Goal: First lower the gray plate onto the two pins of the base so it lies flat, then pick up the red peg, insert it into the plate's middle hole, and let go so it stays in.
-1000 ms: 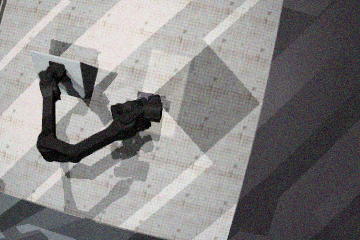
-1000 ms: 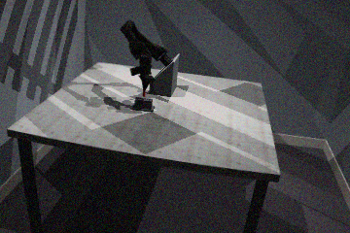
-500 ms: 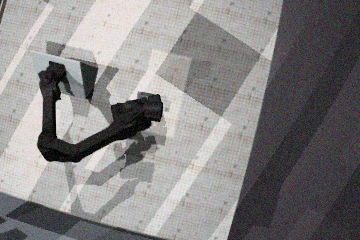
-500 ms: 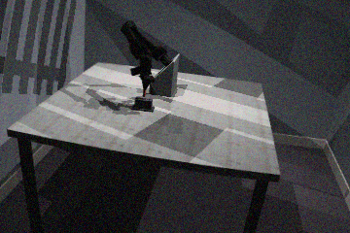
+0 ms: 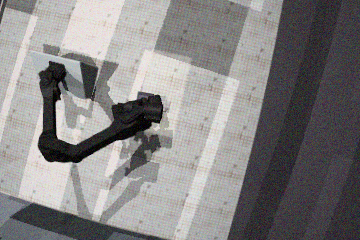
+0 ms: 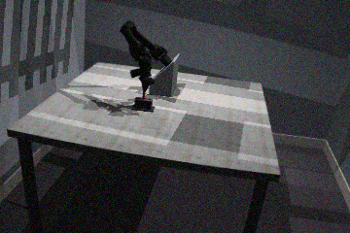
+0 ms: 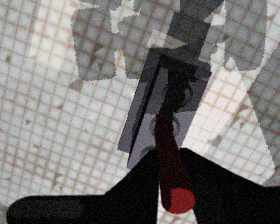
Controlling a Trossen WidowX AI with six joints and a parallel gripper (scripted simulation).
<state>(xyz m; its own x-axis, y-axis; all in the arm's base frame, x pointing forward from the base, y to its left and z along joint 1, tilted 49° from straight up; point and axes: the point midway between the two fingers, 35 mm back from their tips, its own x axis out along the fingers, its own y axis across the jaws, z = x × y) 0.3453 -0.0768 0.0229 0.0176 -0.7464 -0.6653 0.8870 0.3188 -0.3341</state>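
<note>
Right now the gray plate is 60 mm below my gripper tip. From my gripper tip the other things lie so: red peg (right at my gripper tip); base (100 mm below).
</note>
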